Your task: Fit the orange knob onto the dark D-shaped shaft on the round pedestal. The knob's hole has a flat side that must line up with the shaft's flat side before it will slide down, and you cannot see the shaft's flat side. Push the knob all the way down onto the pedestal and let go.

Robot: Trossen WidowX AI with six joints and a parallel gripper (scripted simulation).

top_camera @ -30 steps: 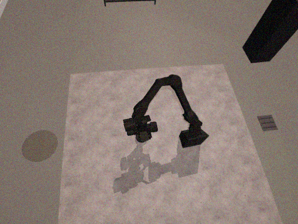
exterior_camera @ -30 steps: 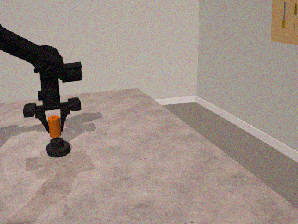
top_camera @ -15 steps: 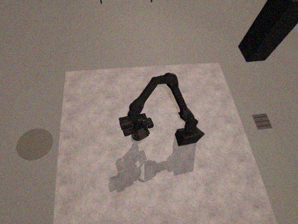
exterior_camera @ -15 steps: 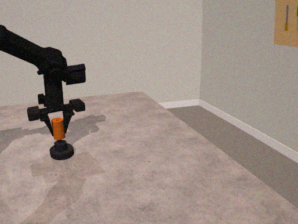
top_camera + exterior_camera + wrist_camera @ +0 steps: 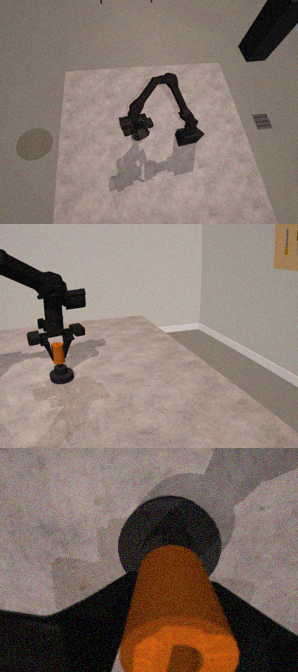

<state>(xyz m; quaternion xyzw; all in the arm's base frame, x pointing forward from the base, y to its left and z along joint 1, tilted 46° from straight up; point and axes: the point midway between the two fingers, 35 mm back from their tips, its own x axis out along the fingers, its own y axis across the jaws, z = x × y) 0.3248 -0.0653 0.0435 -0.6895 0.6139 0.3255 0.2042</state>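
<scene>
My gripper tip is now 2 cm below the orange knob. Round my gripper tip: dark round pedestal 4 cm below.
</scene>
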